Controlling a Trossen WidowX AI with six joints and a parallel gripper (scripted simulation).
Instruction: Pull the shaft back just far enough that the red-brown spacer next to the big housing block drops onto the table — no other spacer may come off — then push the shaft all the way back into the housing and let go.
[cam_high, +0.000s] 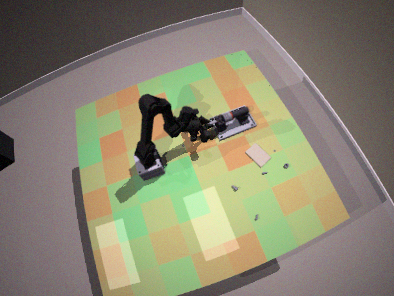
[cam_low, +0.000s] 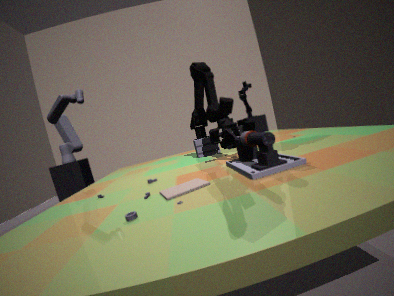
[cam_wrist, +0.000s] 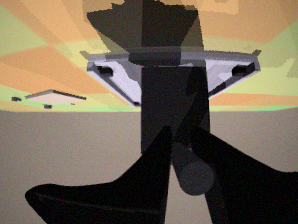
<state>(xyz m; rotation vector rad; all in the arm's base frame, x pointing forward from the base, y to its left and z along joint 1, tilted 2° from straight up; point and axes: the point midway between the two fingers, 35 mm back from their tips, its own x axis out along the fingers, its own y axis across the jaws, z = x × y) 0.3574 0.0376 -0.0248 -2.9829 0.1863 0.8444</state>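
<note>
My gripper tip is 5 cm short of the shaft, 1 cm to the left of it and 2 cm below it. From my gripper tip the other things lie so: flat tan plate (13 cm ahead, 26 cm to the right, 6 cm below); then red-brown spacer (11 cm ahead, 1 cm to the right, 2 cm above).
</note>
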